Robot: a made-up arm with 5 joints.
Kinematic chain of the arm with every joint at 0, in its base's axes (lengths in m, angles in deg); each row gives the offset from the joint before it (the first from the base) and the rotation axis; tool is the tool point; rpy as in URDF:
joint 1: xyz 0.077 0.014 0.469 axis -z
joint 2: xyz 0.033 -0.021 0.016 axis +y
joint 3: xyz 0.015 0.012 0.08 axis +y
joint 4: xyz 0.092 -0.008 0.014 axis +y
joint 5: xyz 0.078 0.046 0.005 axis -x
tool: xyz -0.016 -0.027 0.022 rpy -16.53 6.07 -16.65
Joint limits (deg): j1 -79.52..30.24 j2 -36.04..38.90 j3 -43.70..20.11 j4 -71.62..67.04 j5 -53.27..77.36
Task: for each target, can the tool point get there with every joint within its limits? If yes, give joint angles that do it. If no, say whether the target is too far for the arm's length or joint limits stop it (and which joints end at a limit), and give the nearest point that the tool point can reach.
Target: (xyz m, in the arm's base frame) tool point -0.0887 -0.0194 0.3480
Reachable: no: joint limits stop it (at a limit: joint 1, joint 2, joint 3, joint 4, joint 5) | nearest point 0.0599 0.1667 0.3948 | short by 0.243 m
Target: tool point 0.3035 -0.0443 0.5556
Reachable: yes | joints 14.09 23.14 -5.92 -12.50 -9.97
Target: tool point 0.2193 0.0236 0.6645
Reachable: yes | joints 9.19 -25.31 -16.90 51.94 56.10
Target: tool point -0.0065 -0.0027 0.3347
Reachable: no: joint limits stop it (at a limit: joint 1, joint 2, joint 3, joint 4, joint 5) | nearest point 0.1026 0.1262 0.4181 | short by 0.188 m
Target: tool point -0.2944 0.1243 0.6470
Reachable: no: too far | nearest point -0.0034 0.0379 0.6505 | short by 0.304 m
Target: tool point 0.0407 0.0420 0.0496
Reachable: no: too far | nearest point 0.0727 0.1672 0.3927 | short by 0.367 m
